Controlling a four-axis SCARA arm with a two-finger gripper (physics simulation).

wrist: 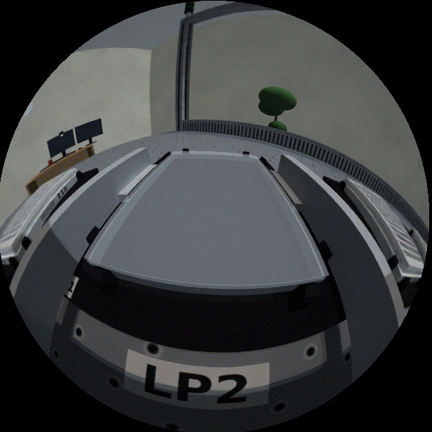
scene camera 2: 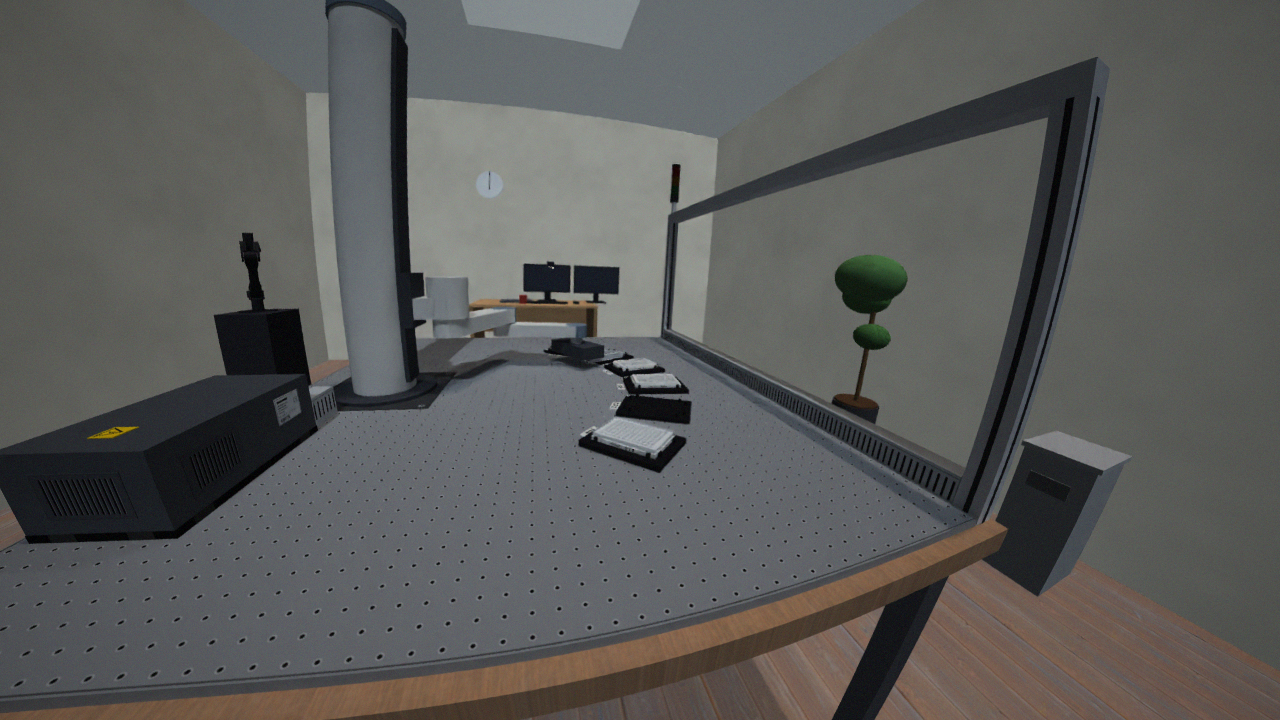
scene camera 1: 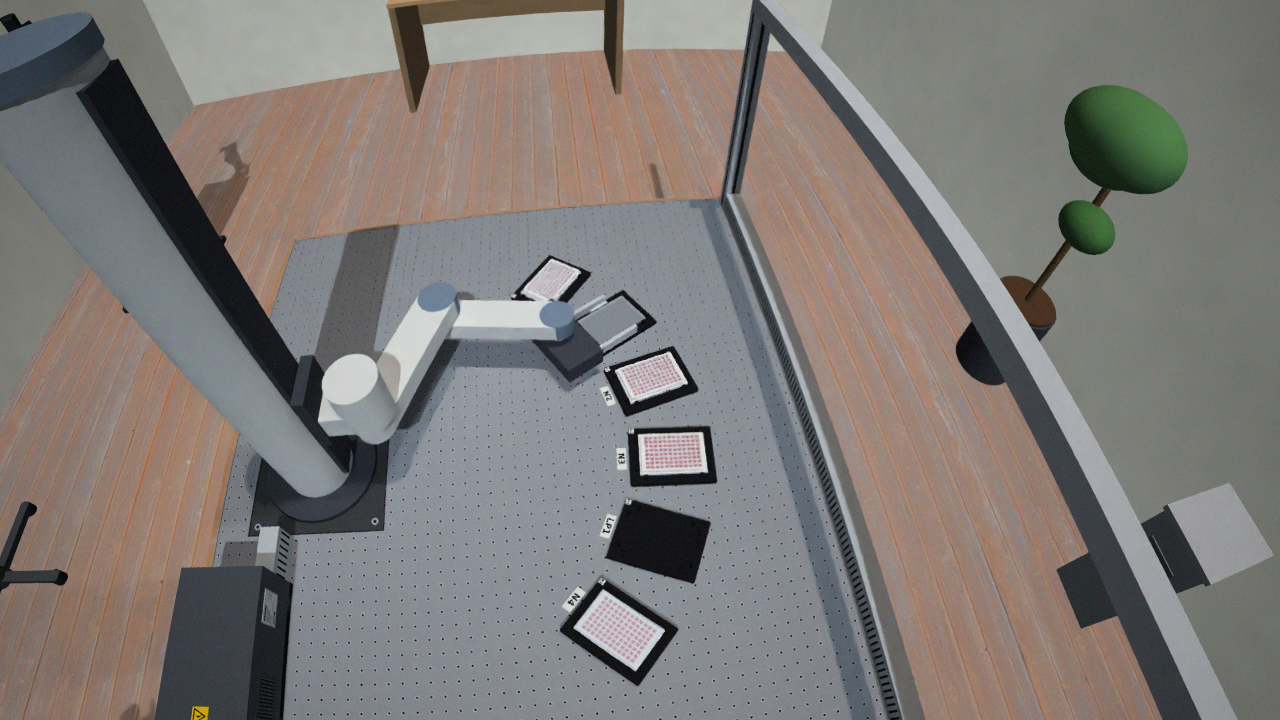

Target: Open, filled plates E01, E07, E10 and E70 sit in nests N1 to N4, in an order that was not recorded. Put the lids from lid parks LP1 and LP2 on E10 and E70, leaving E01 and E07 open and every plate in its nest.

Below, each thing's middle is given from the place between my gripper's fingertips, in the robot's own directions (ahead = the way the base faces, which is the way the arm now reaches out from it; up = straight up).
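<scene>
Counting from my hand, the lid park LP2 (wrist: 199,322) is 20 mm below it, 20 mm behind it and 10 mm to the right of it. Nest N3 (scene camera 1: 710,477) is 20 mm below my hand, 360 mm to the right of it and 50 mm ahead of it. As for lid park LP1 (scene camera 1: 661,541), that's 20 mm below my hand and 530 mm to the right of it, and nest N4 (scene camera 1: 567,629) is 20 mm below my hand, 100 mm behind it and 680 mm to the right of it.
</scene>
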